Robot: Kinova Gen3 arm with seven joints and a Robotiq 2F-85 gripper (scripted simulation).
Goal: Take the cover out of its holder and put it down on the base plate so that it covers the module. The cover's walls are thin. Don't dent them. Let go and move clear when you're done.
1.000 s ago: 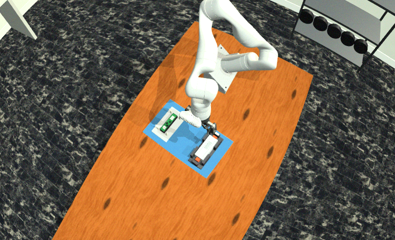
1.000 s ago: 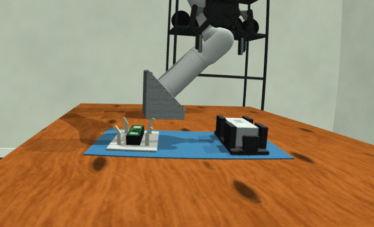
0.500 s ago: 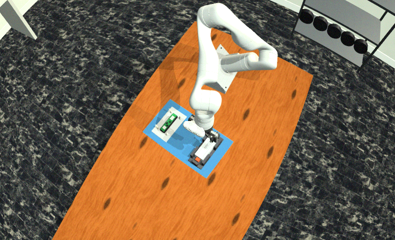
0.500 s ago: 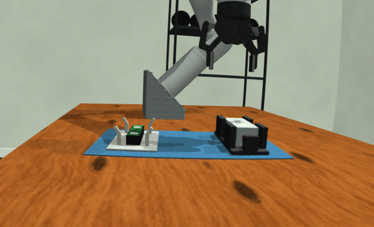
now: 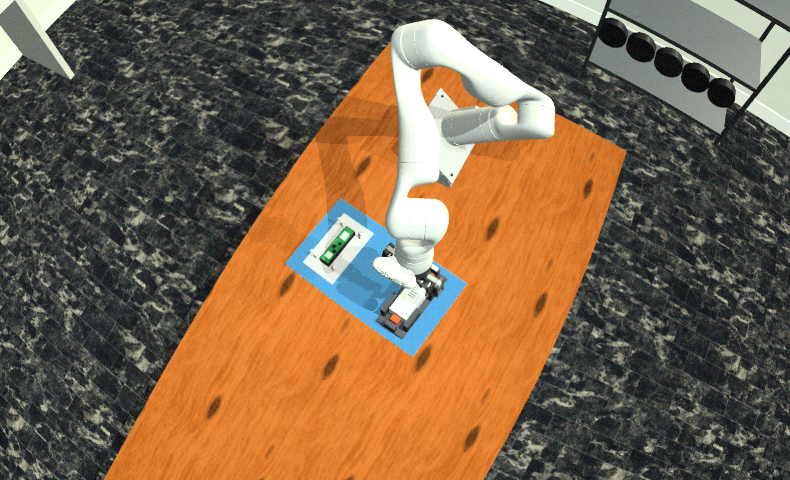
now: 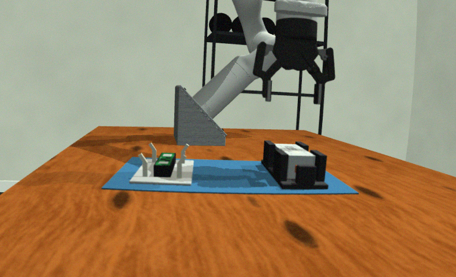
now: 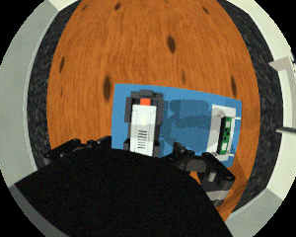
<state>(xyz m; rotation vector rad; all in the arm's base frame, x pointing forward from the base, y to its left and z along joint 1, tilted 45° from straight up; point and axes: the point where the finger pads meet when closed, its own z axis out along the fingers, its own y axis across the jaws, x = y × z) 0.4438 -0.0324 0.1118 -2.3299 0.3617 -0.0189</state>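
The cover is 1 cm to the left of my hand and 11 cm below it.
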